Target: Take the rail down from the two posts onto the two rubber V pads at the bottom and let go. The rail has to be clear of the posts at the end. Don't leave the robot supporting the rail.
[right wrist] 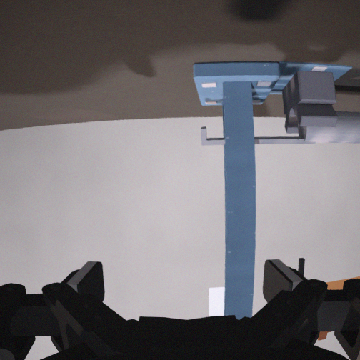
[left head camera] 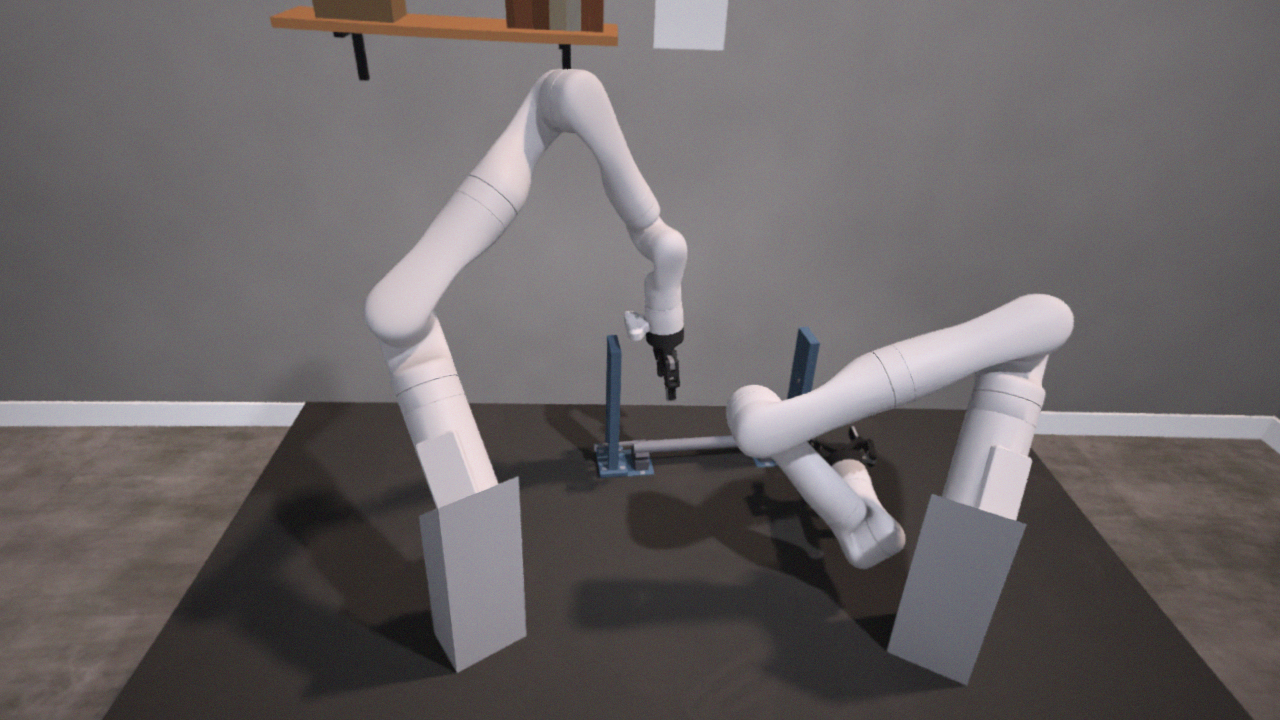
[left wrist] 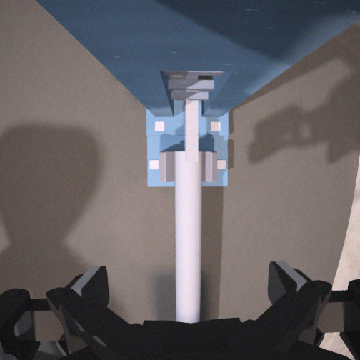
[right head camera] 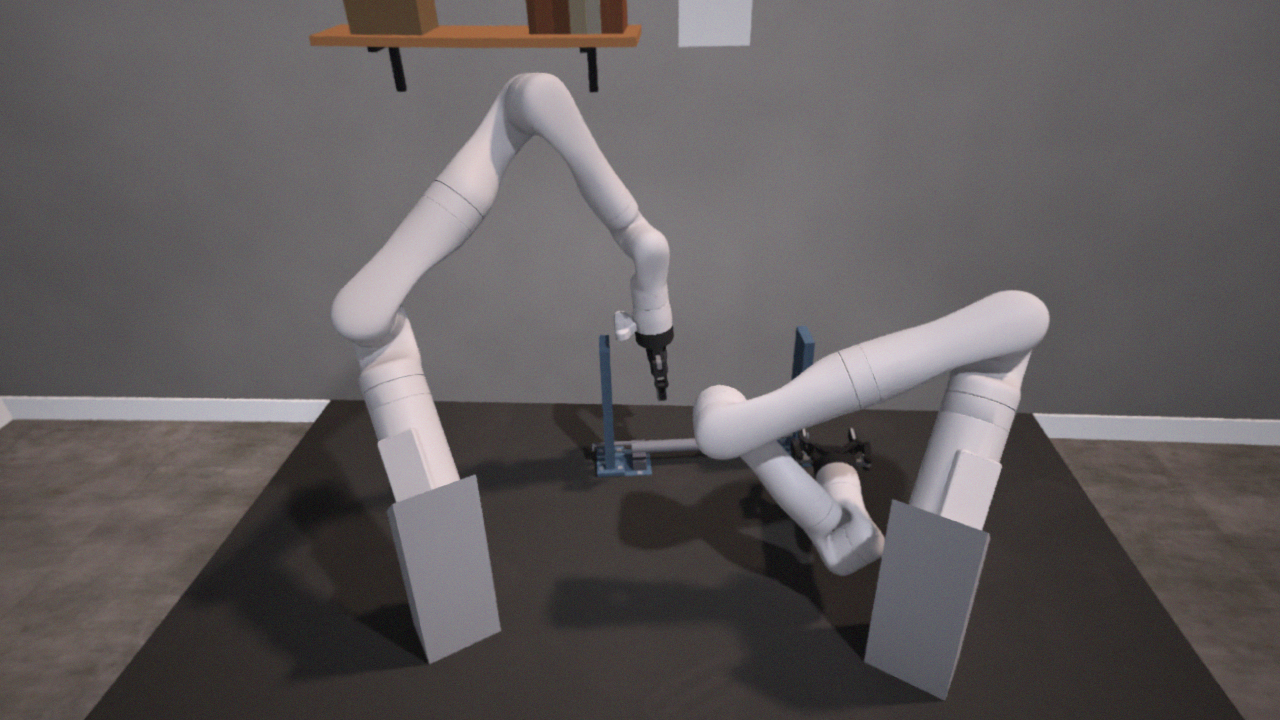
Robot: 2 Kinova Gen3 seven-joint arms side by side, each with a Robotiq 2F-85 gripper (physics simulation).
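Places are measured from the left arm's base along level axes (x down, y back, z left), in metres.
Where they show: left gripper, fingertip midpoint: (left head camera: 666, 387) (right head camera: 660, 387); right gripper, fingertip midpoint: (right head camera: 826, 430); left arm's base, origin of the base link: (left head camera: 467, 496).
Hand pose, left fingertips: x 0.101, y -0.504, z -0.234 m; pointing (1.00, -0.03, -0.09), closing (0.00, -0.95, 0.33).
Each offset is from my left fingertips to the top centre of the thing.
The grey rail {dy -0.029, dx +0.138, dz -0.080 m} (left head camera: 684, 444) (right head camera: 666, 445) (left wrist: 188, 225) (right wrist: 340, 127) lies low between the left post {dy +0.022, dx -0.108, dz +0.079 m} (left head camera: 613, 402) (right head camera: 605, 394) (left wrist: 200, 40) and right post {dy -0.082, dx -0.108, dz -0.247 m} (left head camera: 803, 358) (right head camera: 802, 349) (right wrist: 240, 200). In the left wrist view it sits in the left V pad (left wrist: 167, 167), its thin end reaching the post's slot. In the right wrist view, upside down, it is at the right V pad (right wrist: 316, 87); its thin hooked end passes behind the post. My left gripper (left head camera: 671, 394) (right head camera: 661, 395) (left wrist: 188, 282) is open above the rail. My right gripper (left head camera: 834, 437) (right head camera: 827, 436) (right wrist: 183, 280) is open near the right post.
My right arm (left head camera: 823, 394) (right head camera: 796, 398) bends low and hides part of the rail's right side and the right post's foot in the head views. An orange shelf (left head camera: 447, 27) (right head camera: 483, 36) hangs on the back wall.
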